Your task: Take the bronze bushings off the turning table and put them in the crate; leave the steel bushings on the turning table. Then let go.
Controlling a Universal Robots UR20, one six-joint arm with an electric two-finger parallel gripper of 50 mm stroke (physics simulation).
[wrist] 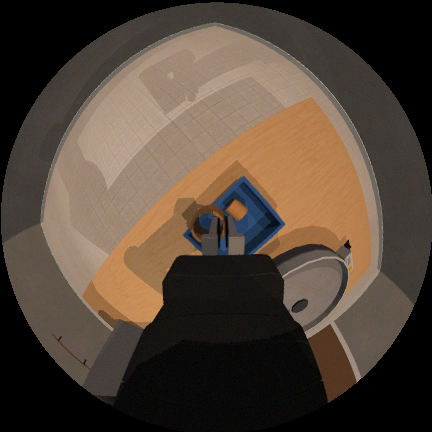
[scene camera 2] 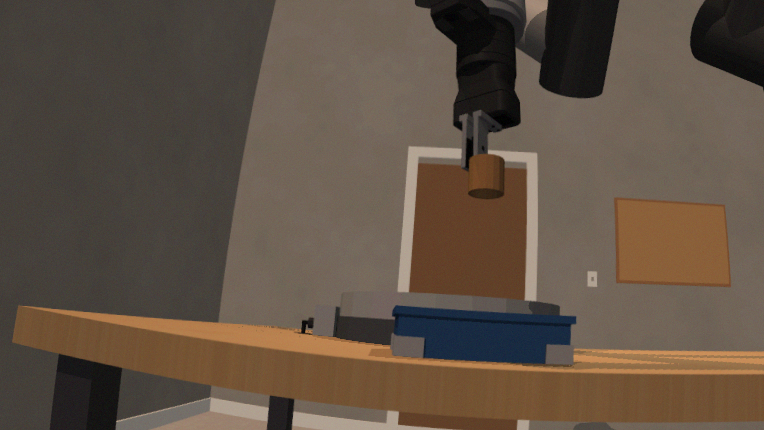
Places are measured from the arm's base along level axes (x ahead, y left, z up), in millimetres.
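Pixels of known places: gripper, fingertip midpoint: (wrist: 222, 225) (scene camera 2: 474, 169).
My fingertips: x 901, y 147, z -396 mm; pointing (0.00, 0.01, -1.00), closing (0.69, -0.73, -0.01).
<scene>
Behind a point stands the place of what it marks.
My gripper (scene camera 2: 471, 152) {x 901, y 147, z -396 mm} (wrist: 222, 225) {x 901, y 147, z -396 mm} is shut on the wall of a bronze bushing (scene camera 2: 486, 177) {x 896, y 177, z -415 mm} (wrist: 206, 208) {x 904, y 172, z -396 mm}, which hangs upright below the fingertips. It is high above the blue crate (scene camera 2: 486, 340) {x 883, y 159, z -579 mm} (wrist: 265, 200) {x 972, y 85, z -550 mm}; in the wrist view the bushing overlaps the crate's left corner. Another bronze bushing (wrist: 237, 209) {x 915, y 115, z -557 mm} lies on its side inside the crate. The grey turning table (scene camera 2: 368, 305) {x 997, y -142, z -540 mm} (wrist: 325, 282) {x 954, y -283, z -547 mm} stands behind the crate in the scene view and at the lower right in the wrist view, partly hidden by the gripper body. Steel bushings do not show in either view.
The crate and turning table stand on a wooden table (scene camera 2: 213, 349) {x 1136, y 216, z -608 mm} (wrist: 320, 150) {x 1216, y 42, z -600 mm}. A dark round hub (wrist: 300, 305) {x 840, y -274, z -539 mm} sits on the turning table. A small grey box (scene camera 2: 325, 320) {x 1071, y -268, z -571 mm} is at the turning table's side. The crate's raised rim faces up beneath the held bushing.
</scene>
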